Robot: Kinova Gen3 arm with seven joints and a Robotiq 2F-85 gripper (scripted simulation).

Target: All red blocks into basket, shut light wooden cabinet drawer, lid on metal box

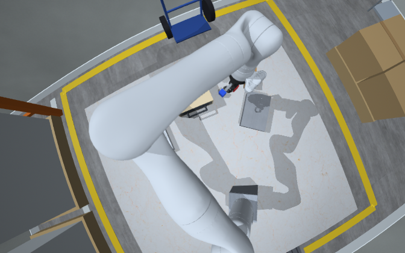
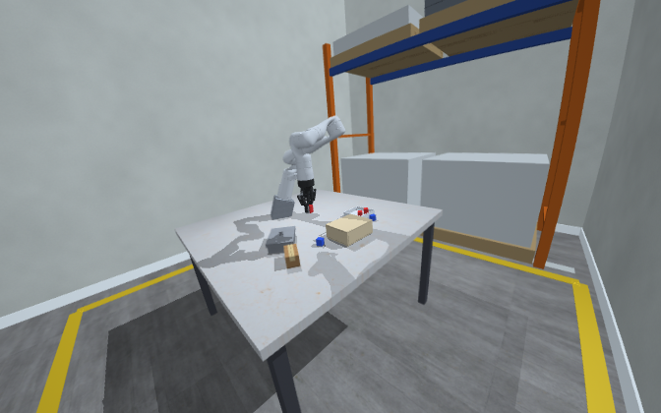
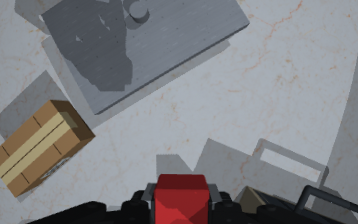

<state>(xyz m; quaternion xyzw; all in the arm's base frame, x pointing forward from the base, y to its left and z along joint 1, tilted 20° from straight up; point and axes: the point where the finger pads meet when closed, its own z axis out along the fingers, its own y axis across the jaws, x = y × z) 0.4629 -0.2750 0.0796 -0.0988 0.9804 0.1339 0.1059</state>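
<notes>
Now: the basket 450 mm to the left of my hand, 180 mm below it and 10 mm behind it. Also, from my hand: cardboard box: 160 mm to the right, 150 mm below, 30 mm ahead; lid: 140 mm below, 140 mm behind, 80 mm to the right; drawer: 170 mm to the left, 150 mm below, 90 mm ahead.
</notes>
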